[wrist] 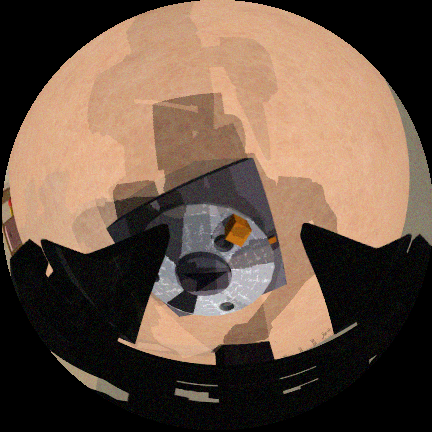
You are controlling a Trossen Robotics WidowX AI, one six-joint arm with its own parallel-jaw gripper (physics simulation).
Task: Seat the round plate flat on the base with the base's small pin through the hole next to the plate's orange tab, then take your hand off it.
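Frame: origin at the arm's base, x right, y ahead, z up, level; millimetres.
Seen in the pictures: gripper, fingertip midpoint: [237, 230].
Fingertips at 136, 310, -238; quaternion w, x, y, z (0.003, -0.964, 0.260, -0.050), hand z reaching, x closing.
A point is followed by its place in that frame, as x, y, z.
The round grey speckled plate [249, 282] {123, 265, -236} lies over the dark square base [245, 175] {158, 335, -250} in the wrist view. Its orange tab [238, 230] {138, 317, -224} stands up at the upper right, beside a dark hole [223, 243] {122, 300, -250}. I cannot tell whether the small pin is in that hole or whether the plate sits fully flat. A large dark round centre [203, 287] {92, 282, -235} and a smaller hole [227, 306] {92, 243, -239} show lower down. My gripper [237, 230] {136, 310, -239} is open and empty, with its fingers wide apart. The left finger hides the plate's left edge; the right finger is clear of the plate.
A small orange mark [272, 240] {154, 282, -249} is at the base's right edge. The tan table top [330, 110] {287, 349, -274} surrounds the base, with arm shadows across it. Part of a brown object with red and yellow [11, 220] shows at the far left edge.
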